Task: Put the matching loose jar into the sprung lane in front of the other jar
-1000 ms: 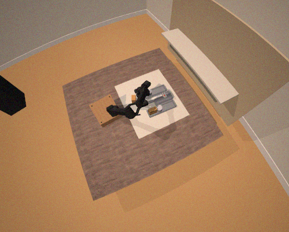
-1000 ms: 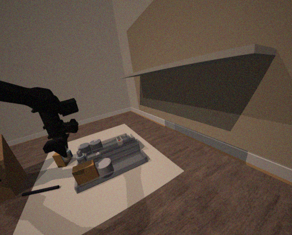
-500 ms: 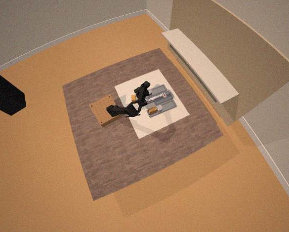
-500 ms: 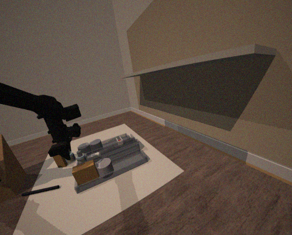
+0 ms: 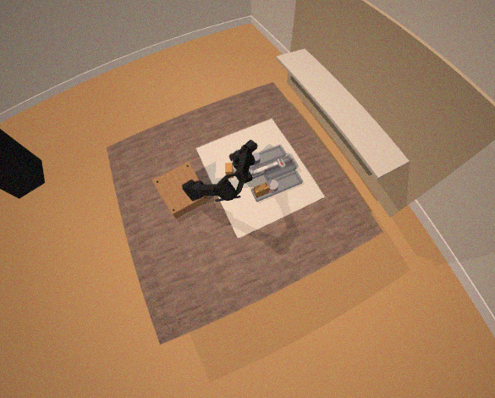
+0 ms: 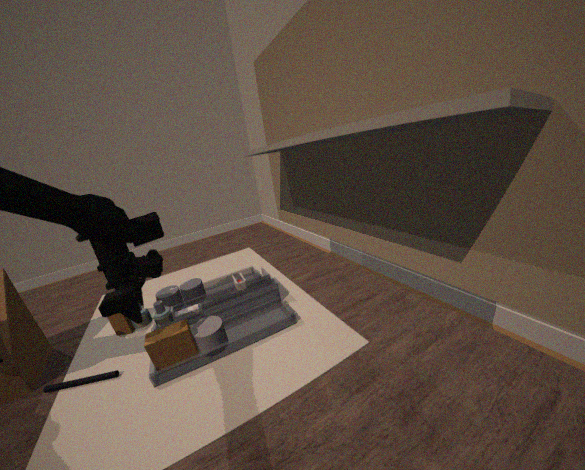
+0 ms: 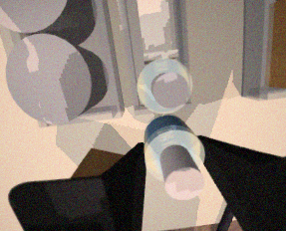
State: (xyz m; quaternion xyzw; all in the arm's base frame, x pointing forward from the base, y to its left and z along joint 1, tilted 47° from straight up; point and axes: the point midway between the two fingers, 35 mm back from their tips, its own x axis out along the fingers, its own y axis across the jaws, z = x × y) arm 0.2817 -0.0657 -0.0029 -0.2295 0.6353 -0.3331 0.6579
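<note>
Now: the grey lane rack 19 cm ahead of my gripper tip, 5 cm to the right of it and 3 cm below it. Also, from my gripper tip: black pen (13 cm behind, 7 cm to the right, 4 cm below).
</note>
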